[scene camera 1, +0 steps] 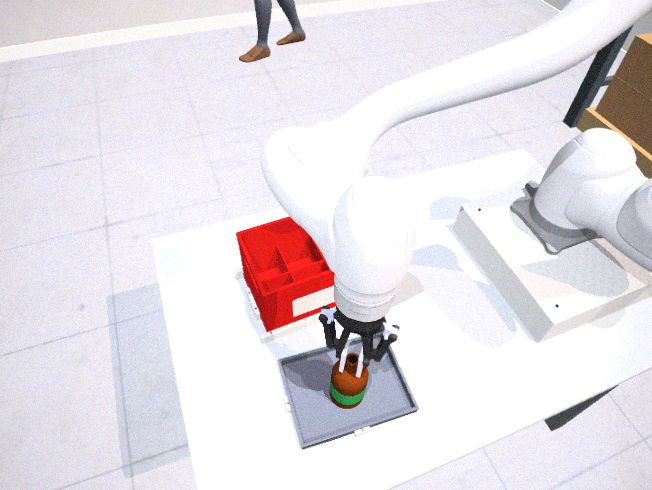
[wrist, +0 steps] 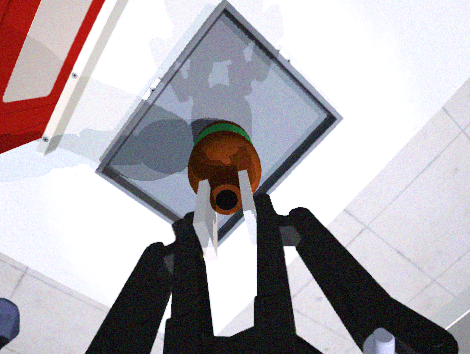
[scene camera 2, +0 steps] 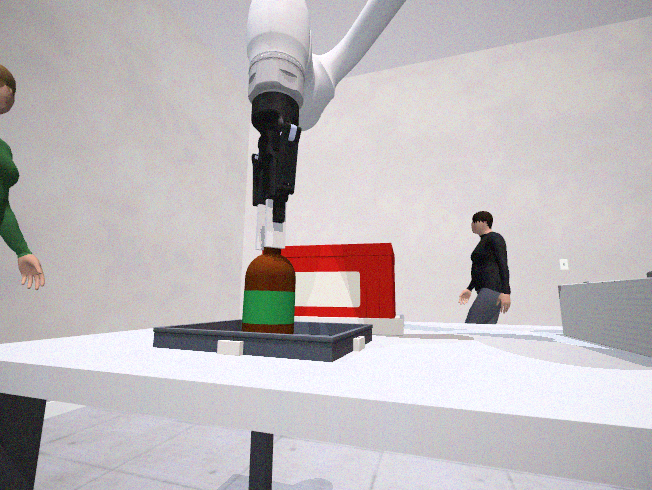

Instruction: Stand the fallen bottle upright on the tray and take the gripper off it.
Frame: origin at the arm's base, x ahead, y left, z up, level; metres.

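Seen in the pictures: gripper, fingertip midpoint: (scene camera 1: pixel 351 367) (wrist: pixel 227 191) (scene camera 2: pixel 269 249); arm's base, origin of the base link: (scene camera 1: pixel 556 221).
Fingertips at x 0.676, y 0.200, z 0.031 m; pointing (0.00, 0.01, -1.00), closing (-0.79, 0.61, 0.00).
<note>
Offsets run from my fingertips to a thing's top centre. Level surfaces: height alone.
The brown bottle with a green band {0.002 m back, 0.003 m right, 0.027 m up} (scene camera 1: pixel 346 395) (scene camera 2: pixel 268 305) (wrist: pixel 225 145) stands upright or nearly so, within the walls of the grey tray {0.004 m back, 0.014 m right, 0.112 m down} (scene camera 1: pixel 316 421) (scene camera 2: pixel 284 348) (wrist: pixel 290 100). In scene camera 2 the tray's front wall hides its lowest edge, so I cannot tell whether its base touches the tray floor. My gripper (scene camera 1: pixel 350 372) (scene camera 2: pixel 268 246) (wrist: pixel 227 191) points down from above and is shut on the bottle's neck, with a pale finger on each side. The bottle's open mouth shows between the fingers in the wrist view.
A red divided crate {0.013 m back, 0.289 m right, 0.038 m up} (scene camera 1: pixel 279 309) (scene camera 2: pixel 376 284) (wrist: pixel 25 117) stands beside the tray, on a pale base. The arm's pale mounting block (scene camera 1: pixel 500 281) (scene camera 2: pixel 606 310) is on the right of the white table {0.137 m down} (scene camera 1: pixel 231 421) (scene camera 2: pixel 131 368). People stand beyond the table.
</note>
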